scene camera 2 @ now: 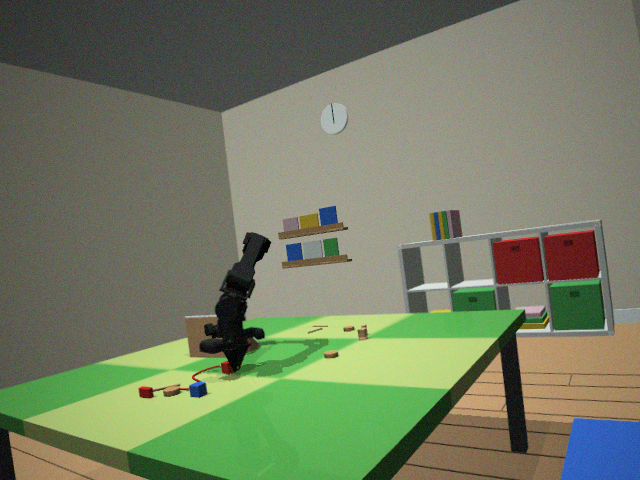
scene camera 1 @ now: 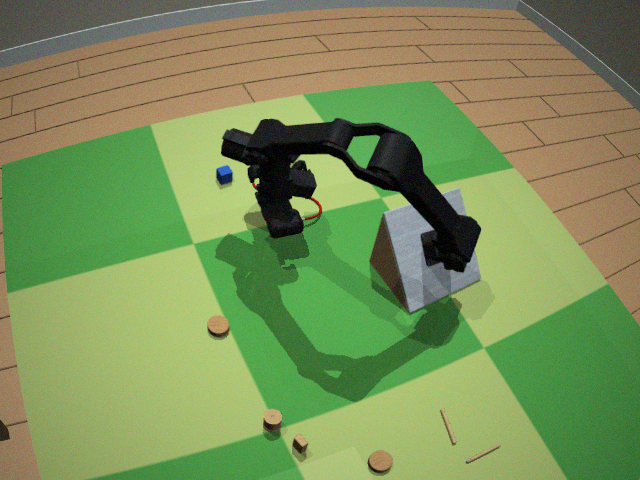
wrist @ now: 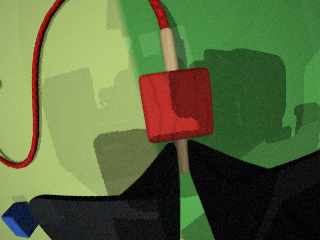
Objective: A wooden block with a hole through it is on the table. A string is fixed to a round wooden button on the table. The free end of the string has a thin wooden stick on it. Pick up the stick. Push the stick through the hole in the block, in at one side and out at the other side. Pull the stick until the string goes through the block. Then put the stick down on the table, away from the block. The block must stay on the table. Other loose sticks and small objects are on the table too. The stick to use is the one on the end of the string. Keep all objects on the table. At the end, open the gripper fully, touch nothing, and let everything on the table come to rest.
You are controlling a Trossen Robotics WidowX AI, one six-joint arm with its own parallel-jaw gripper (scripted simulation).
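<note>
Through scene camera 1 I see my gripper (scene camera 1: 273, 226), but scene camera 1 does not show the red block, which is hidden by my gripper. Scene camera 2 gives me my gripper (scene camera 2: 236, 370). In the wrist view I find both the red block (wrist: 177, 104) and my gripper (wrist: 180, 148).
</note>
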